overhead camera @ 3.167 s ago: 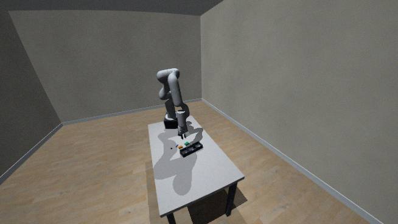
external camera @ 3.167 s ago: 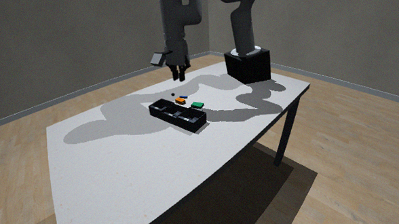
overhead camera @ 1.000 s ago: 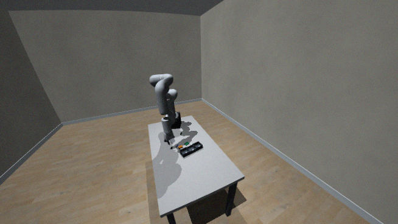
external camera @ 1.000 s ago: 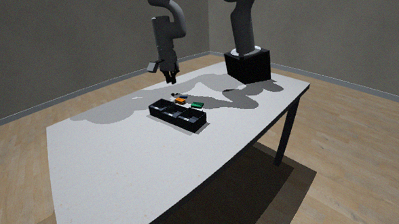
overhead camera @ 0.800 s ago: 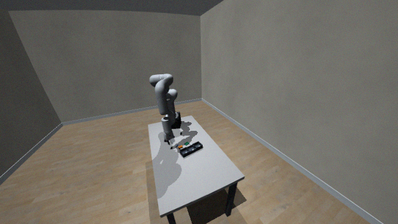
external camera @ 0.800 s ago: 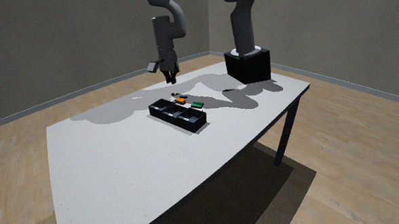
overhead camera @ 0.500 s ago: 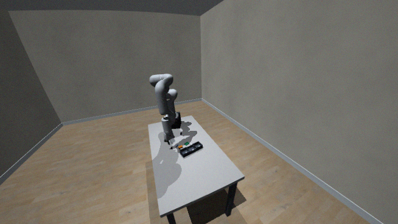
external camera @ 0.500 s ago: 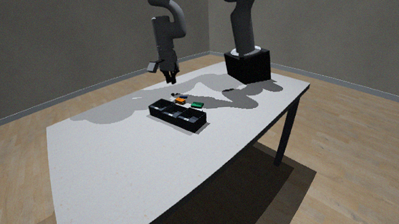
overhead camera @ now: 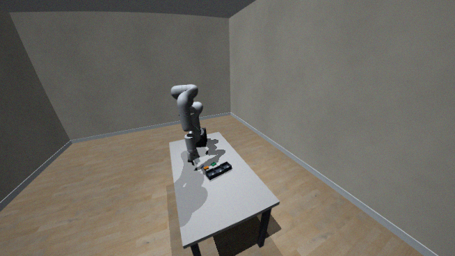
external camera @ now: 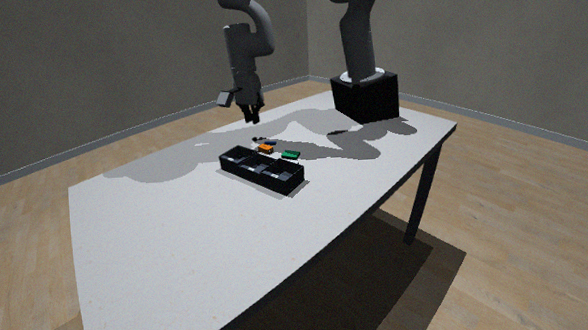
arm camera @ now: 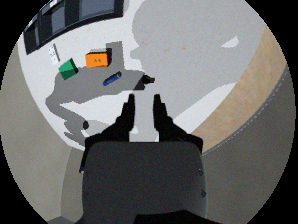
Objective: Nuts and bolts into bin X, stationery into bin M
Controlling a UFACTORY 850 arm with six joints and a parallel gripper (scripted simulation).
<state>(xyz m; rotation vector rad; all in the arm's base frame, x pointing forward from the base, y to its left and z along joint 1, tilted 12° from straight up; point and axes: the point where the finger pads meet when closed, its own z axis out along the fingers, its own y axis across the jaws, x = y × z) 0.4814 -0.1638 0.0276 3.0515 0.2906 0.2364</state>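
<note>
Right now the dark piece is 90 mm below my hand. From my hand the other things lie so: blue piece: 90 mm below, 70 mm to the left, 10 mm behind; orange block: 110 mm to the left, 80 mm below, 30 mm ahead; green block: 190 mm to the left, 90 mm below, 10 mm ahead.
</note>
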